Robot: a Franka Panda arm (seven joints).
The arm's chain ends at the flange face. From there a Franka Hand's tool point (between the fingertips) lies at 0.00 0.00 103.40 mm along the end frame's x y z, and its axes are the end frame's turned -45 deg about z.
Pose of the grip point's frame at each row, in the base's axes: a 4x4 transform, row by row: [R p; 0 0 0 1], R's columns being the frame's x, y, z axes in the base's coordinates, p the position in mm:
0.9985 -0.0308 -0.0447 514.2; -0.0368 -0.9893 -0.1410 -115.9; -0.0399 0.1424 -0.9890 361.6; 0 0 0 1
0.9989 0.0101 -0.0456 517.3; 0.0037 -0.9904 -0.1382 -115.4; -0.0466 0.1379 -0.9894 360.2; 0 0 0 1
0.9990 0.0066 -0.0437 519.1; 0.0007 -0.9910 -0.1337 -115.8; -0.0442 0.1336 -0.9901 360.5; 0 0 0 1
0.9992 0.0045 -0.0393 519.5; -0.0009 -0.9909 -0.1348 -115.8; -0.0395 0.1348 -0.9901 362.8; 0 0 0 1
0.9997 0.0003 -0.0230 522.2; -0.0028 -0.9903 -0.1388 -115.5; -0.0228 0.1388 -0.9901 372.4; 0 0 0 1
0.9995 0.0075 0.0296 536.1; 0.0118 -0.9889 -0.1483 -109.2; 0.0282 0.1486 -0.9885 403.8; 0 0 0 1
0.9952 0.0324 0.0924 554.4; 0.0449 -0.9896 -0.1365 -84.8; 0.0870 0.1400 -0.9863 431.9; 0 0 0 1
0.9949 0.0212 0.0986 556.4; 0.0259 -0.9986 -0.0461 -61.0; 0.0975 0.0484 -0.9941 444.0; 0 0 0 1
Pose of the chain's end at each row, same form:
0.6843 -0.7278 -0.0447 518.8; -0.7256 -0.6735 -0.1410 -101.3; 0.0725 0.1289 -0.9890 463.9; 0 0 0 1
0.7135 -0.6992 -0.0456 522.0; -0.6977 -0.7029 -0.1382 -101.1; 0.0646 0.1305 -0.9894 462.5; 0 0 0 1
0.7111 -0.7017 -0.0437 523.6; -0.7002 -0.7012 -0.1337 -102.0; 0.0632 0.1257 -0.9901 462.9; 0 0 0 1
0.7097 -0.7034 -0.0393 523.6; -0.7013 -0.7000 -0.1348 -101.9; 0.0674 0.1232 -0.9901 465.2; 0 0 0 1
0.7071 -0.7067 -0.0230 524.6; -0.7022 -0.6983 -0.1388 -101.1; 0.0820 0.1143 -0.9901 474.8; 0 0 0 1
0.7121 -0.7014 0.0296 533.0; -0.6909 -0.7076 -0.1483 -93.9; 0.1250 0.0851 -0.9885 506.0; 0 0 0 1
0.7266 -0.6808 0.0924 544.8; -0.6680 -0.7315 -0.1365 -70.7; 0.1605 0.0375 -0.9863 533.9; 0 0 0 1
0.7185 -0.6885 0.0986 546.2; -0.6878 -0.7244 -0.0461 -56.2; 0.1032 -0.0347 -0.9941 546.8; 0 0 0 1

